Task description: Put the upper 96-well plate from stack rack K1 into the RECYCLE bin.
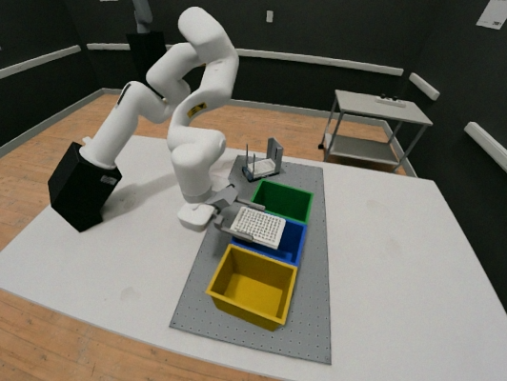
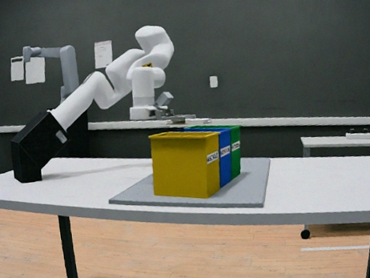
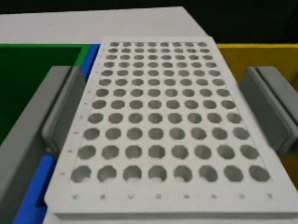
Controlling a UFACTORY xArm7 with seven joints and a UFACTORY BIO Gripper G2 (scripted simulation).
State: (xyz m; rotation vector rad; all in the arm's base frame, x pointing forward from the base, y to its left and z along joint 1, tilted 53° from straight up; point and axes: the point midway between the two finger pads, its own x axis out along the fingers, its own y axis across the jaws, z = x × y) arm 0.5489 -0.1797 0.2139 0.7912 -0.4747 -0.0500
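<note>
Right now the yellow recycle bin is 70 mm ahead of my hand, 110 mm to the right of it and 130 mm below it. From my hand the other things lie so: blue bin: 50 mm ahead, 10 mm to the left, 130 mm below; then green bin: 30 mm ahead, 140 mm to the left, 130 mm below.
</note>
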